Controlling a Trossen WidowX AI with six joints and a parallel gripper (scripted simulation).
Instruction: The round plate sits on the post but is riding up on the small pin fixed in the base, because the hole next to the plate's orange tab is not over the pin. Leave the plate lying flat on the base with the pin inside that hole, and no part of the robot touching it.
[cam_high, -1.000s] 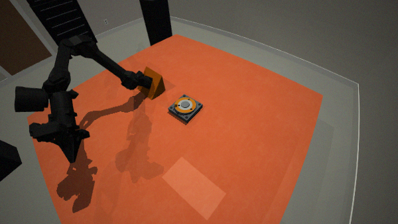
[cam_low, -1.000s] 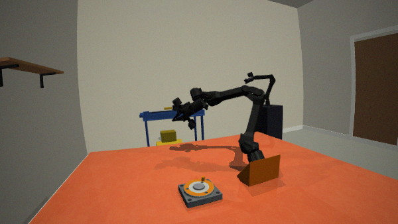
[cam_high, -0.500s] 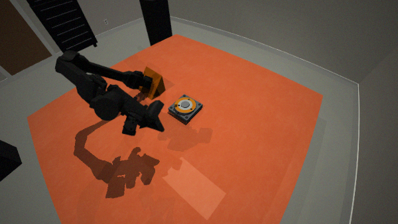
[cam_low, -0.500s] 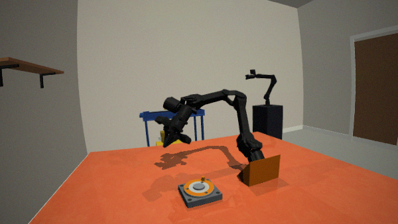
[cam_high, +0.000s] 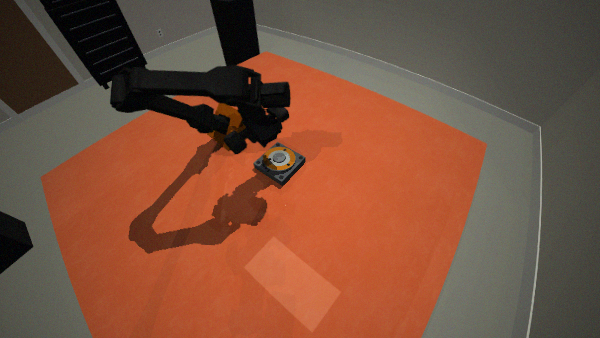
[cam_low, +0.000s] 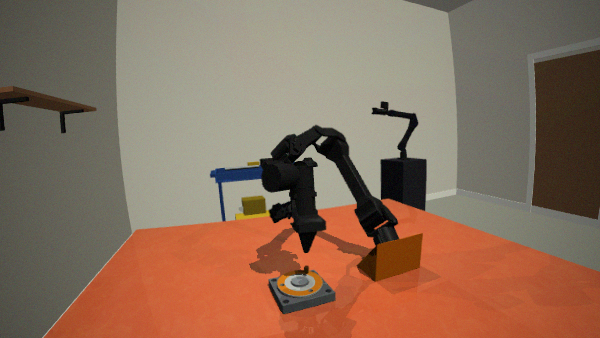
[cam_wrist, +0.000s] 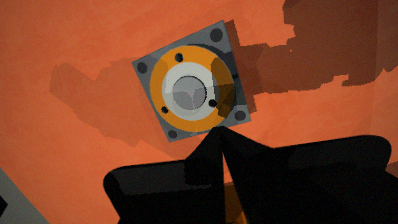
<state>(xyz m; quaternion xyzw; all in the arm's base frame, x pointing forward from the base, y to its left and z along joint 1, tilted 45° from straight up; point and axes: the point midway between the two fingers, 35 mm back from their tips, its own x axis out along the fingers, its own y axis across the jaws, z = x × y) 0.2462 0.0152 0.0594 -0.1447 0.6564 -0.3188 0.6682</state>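
My gripper tip is 7 cm above the grey square base, 3 cm to the right of it and 3 cm short of it.
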